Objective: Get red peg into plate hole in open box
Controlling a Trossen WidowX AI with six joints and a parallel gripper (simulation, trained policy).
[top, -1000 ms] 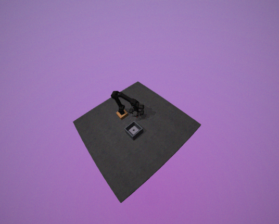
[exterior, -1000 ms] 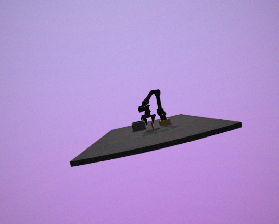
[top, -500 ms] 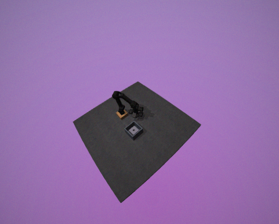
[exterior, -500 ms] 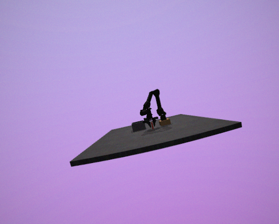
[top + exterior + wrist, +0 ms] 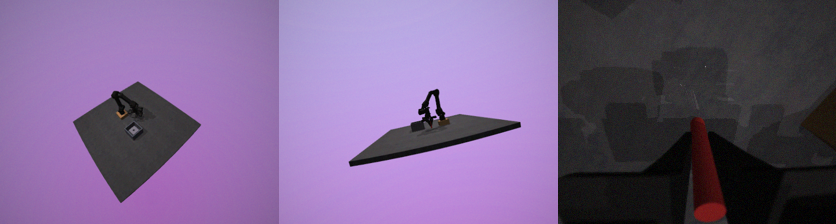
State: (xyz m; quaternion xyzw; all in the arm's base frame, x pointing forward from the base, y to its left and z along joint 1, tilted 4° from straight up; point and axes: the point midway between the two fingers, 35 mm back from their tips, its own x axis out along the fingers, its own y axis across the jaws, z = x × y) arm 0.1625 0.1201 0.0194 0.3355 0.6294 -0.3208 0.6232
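Right now the grey box is 170 mm ahead of my gripper tip, 150 mm to the right of it and 10 mm below it. From my gripper tip the other things lie so: red peg (20 mm above).
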